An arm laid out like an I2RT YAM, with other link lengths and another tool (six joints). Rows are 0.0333 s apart.
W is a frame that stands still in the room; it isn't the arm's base.
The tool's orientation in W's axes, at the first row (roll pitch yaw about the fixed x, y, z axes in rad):
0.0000, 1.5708, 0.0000
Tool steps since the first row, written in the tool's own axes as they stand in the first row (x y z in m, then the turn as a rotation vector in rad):
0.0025, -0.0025, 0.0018, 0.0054, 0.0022, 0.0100
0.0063, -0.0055, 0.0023, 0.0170, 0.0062, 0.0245
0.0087, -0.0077, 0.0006, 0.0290, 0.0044, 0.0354
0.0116, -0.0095, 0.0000, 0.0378, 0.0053, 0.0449
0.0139, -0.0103, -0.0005, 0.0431, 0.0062, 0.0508
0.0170, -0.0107, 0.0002, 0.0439, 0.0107, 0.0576
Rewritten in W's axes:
0.0018, -0.0025, -0.0025, 0.0100, 0.0022, -0.0054
0.0023, -0.0055, -0.0063, 0.0245, 0.0062, -0.0170
0.0006, -0.0077, -0.0087, 0.0354, 0.0044, -0.0290
0.0000, -0.0095, -0.0116, 0.0449, 0.0053, -0.0378
-0.0005, -0.0103, -0.0139, 0.0508, 0.0062, -0.0431
0.0002, -0.0107, -0.0170, 0.0576, 0.0107, -0.0439

